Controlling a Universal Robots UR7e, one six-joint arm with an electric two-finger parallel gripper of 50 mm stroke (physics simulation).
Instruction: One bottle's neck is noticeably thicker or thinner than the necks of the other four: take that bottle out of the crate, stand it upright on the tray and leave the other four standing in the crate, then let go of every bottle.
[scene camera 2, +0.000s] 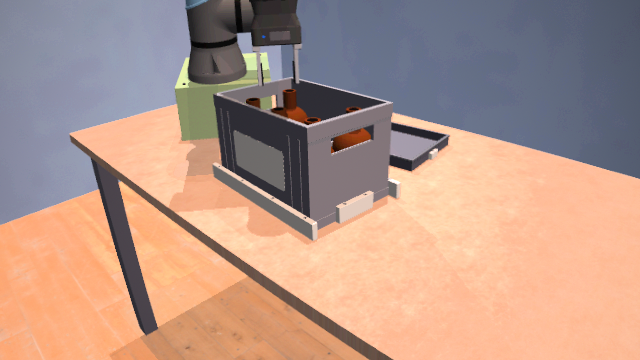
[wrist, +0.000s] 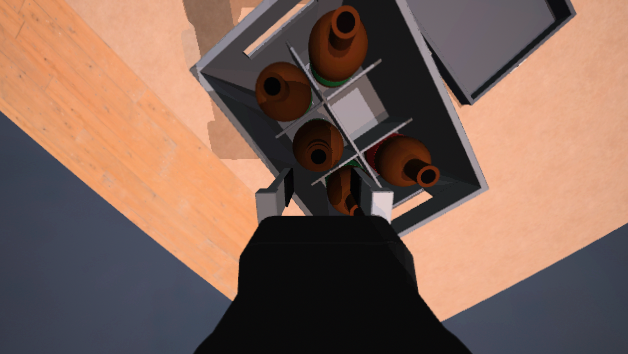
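Pixels of known places: gripper, between the fingertips: (scene camera 2: 278, 83) (wrist: 321, 179); arm's base, origin of its link: (scene camera 2: 217, 73).
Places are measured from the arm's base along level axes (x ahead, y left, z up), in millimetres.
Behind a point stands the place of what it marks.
Note:
My gripper (scene camera 2: 278, 83) @(y -160, x 415, z 61 mm) (wrist: 321, 179) @(y -160, x 415, z 61 mm) is open and empty above the crate (scene camera 2: 350, 170) @(y -132, x 544, z -66 mm) (wrist: 466, 145) @(y -32, x 493, z 28 mm). Five brown bottles stand in the crate's cells. One, on the tray side at the base end (scene camera 2: 290, 99) @(y -63, x 338, z 1 mm) (wrist: 337, 50) @(y -67, x 335, z -19 mm), shows the largest mouth in the wrist view. A red-labelled bottle (scene camera 2: 353, 137) @(y -95, x 520, z -26 mm) (wrist: 402, 157) @(y -78, x 485, z -23 mm) stands at the other end of that side. Along the other side stand a bottle (scene camera 2: 253, 103) @(y -151, x 332, z 11 mm) (wrist: 295, 100) @(y -136, x 342, z -24 mm), a middle bottle (scene camera 2: 278, 111) @(y -164, x 415, z 15 mm) (wrist: 327, 137) @(y -136, x 401, z -23 mm) and an end bottle (scene camera 2: 313, 120) @(y -164, x 495, z 15 mm) (wrist: 337, 190) @(y -172, x 467, z -28 mm), partly hidden by a finger. The tray (scene camera 2: 412, 145) @(y 200, x 464, z -142 mm) (wrist: 480, 45) @(y 151, x 466, z -142 mm) holds no bottle where it shows.
The cell between the two tray-side bottles is empty. Pale stop strips (scene camera 2: 265, 200) @(y -219, x 430, z -126 mm) (scene camera 2: 355, 206) @(y -132, x 556, z -128 mm) lie on the table (scene camera 2: 475, 240) @(y -68, x 744, z -148 mm) against the crate's foot. The arm's green base block (scene camera 2: 197, 112) @(y -91, x 30, z -77 mm) stands behind the crate. The crate's raised walls surround the bottles.

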